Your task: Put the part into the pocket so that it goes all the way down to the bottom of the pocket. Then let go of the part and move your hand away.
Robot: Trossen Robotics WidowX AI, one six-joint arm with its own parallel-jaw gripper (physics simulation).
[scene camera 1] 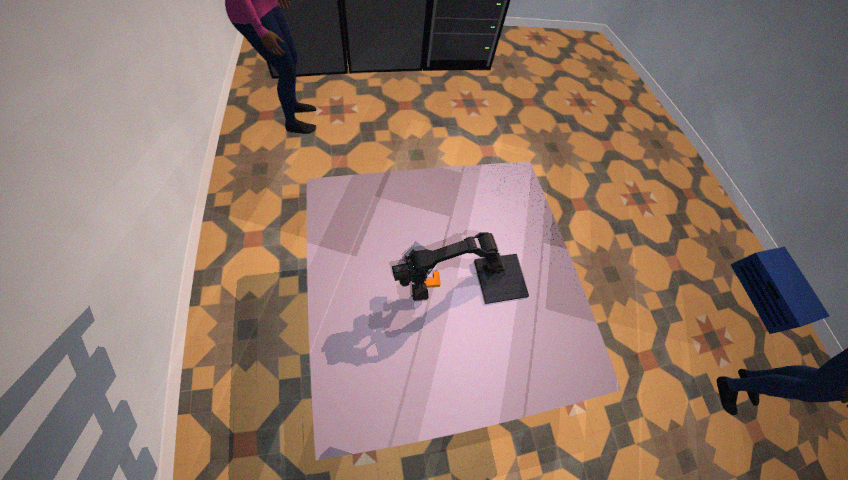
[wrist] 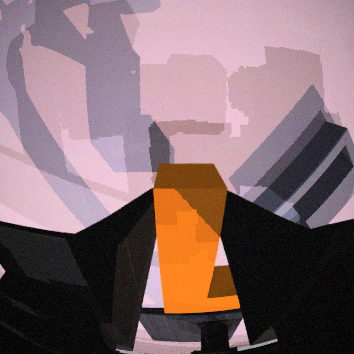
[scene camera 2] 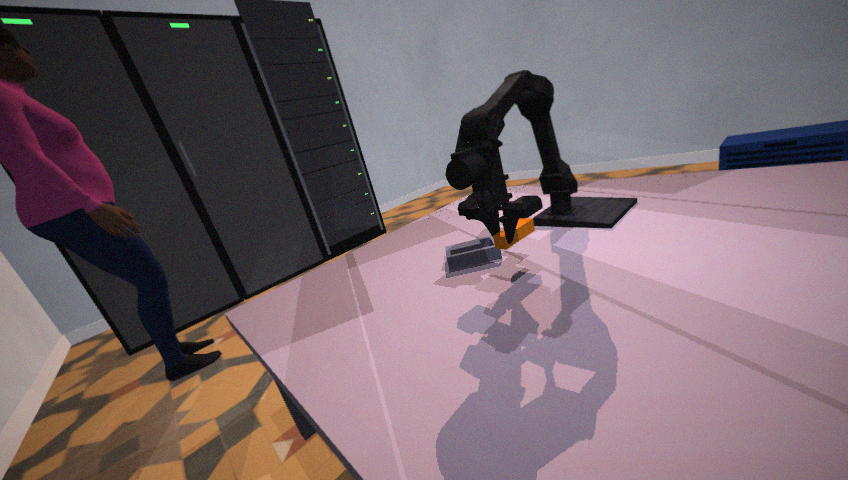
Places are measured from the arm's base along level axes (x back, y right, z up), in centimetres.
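Where they show: gripper, fingertip midpoint: (scene camera 1: 417, 284) (wrist: 186, 195) (scene camera 2: 504, 242); arm's base, origin of the base link: (scene camera 1: 491, 268) (wrist: 213, 325) (scene camera 2: 561, 211).
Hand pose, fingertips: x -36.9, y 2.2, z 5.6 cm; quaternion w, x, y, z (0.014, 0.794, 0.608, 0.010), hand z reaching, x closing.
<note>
Things, the pixels of their top centre, and the offset from my fingertips. Level surfaces: height alone.
- orange L-shaped part, middle of its top: (wrist: 212, 274) (scene camera 2: 507, 226) (scene camera 1: 427, 278) dz +2.3, dx +4.2, dy +0.4 cm
- grey block with the pocket, middle of its top: (wrist: 322, 201) (scene camera 2: 470, 245) (scene camera 1: 422, 256) dz -4.3, dx +7.7, dy +13.7 cm
- pink table, its level: dz -7.9 cm
The orange L-shaped part (scene camera 1: 436, 279) (scene camera 2: 524, 229) (wrist: 182, 270) is held between the fingers of my gripper (scene camera 1: 423, 281) (scene camera 2: 502, 237) (wrist: 186, 195), which is shut on its long leg. The part hangs a little above the table, with its shadow apart from it. In the wrist view its short foot points right, near the bottom. The grey block with the pocket (scene camera 2: 474, 259) (wrist: 310, 165) stands on the table, to the right of the part in the wrist view and turned at an angle to it. In scene camera 1 the arm hides most of the block. The pocket's floor is not visible.
The arm's black base plate (scene camera 1: 504, 285) (scene camera 2: 601, 211) stands on the pink table (scene camera 1: 476, 368) (scene camera 2: 684, 333). A person (scene camera 1: 285, 65) (scene camera 2: 119, 231) stands beyond the table near dark cabinets (scene camera 1: 386, 35) (scene camera 2: 178, 148). A blue box (scene camera 1: 785, 288) (scene camera 2: 785, 145) is off to one side.
</note>
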